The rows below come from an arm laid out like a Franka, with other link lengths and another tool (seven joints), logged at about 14 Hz.
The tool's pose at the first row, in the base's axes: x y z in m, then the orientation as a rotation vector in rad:
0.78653 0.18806 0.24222 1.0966 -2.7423 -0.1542
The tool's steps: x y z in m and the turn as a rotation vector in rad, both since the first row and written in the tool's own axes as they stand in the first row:
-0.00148 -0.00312 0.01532 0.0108 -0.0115 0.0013
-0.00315 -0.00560 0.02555 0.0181 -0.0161 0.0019
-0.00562 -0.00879 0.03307 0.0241 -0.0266 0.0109
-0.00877 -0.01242 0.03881 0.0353 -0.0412 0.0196
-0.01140 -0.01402 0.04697 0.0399 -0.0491 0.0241
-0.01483 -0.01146 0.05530 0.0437 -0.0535 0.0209
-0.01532 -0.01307 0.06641 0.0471 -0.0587 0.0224
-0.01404 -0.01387 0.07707 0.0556 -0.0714 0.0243
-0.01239 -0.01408 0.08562 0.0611 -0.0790 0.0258
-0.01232 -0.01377 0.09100 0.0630 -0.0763 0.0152
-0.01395 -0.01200 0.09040 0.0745 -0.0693 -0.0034
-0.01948 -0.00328 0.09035 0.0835 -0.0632 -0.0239
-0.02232 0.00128 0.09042 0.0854 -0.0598 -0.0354
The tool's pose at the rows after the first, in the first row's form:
0.78649 0.18726 0.22654 1.1001 -2.7571 -0.1461
0.78722 0.18691 0.21591 1.1021 -2.7642 -0.1388
0.78955 0.18652 0.20771 1.0933 -2.7802 -0.1355
0.79303 0.18624 0.20109 1.0869 -2.8016 -0.1275
0.79428 0.18713 0.19250 1.0834 -2.8125 -0.1252
0.79326 0.19159 0.18433 1.0898 -2.8162 -0.1230
0.79238 0.19107 0.17314 1.0896 -2.8228 -0.1212
0.78979 0.18991 0.16275 1.0917 -2.8381 -0.1166
0.78698 0.18886 0.15457 1.0925 -2.8476 -0.1132
0.78560 0.18918 0.14937 1.1075 -2.8405 -0.1104
0.78569 0.19157 0.15004 1.1354 -2.8288 -0.0929
0.78377 0.20169 0.15079 1.1655 -2.8156 -0.0796
0.78271 0.20695 0.15109 1.1815 -2.8070 -0.0765

